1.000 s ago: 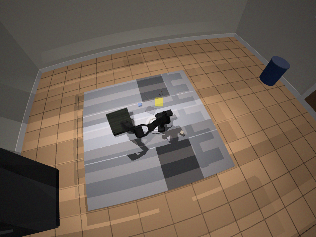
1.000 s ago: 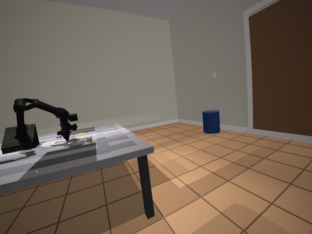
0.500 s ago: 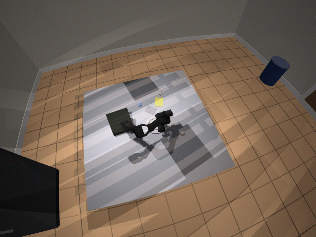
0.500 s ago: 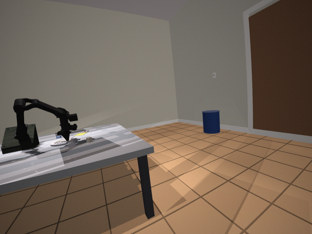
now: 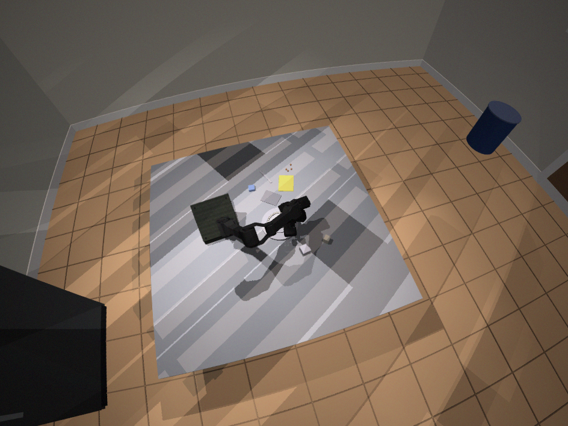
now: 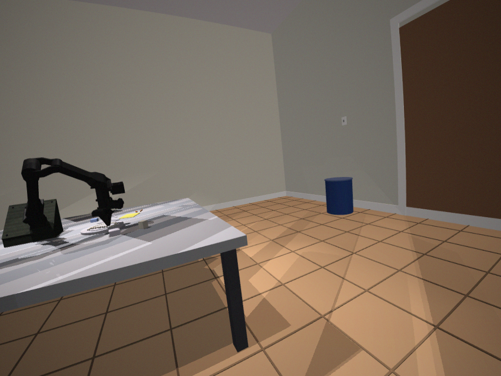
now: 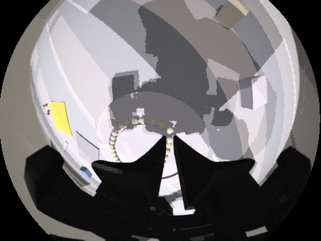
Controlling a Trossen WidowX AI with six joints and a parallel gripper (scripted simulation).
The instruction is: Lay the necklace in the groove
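My gripper tip is 3 cm past the round bead board, 4 cm to the right of it and 1 cm above it. From my gripper tip the other things lie so: grey card (2 cm behind, 22 cm to the left, 2 cm below); beige cube (16 cm ahead, 14 cm to the right); white block (3 cm ahead, 15 cm to the right, 1 cm below).
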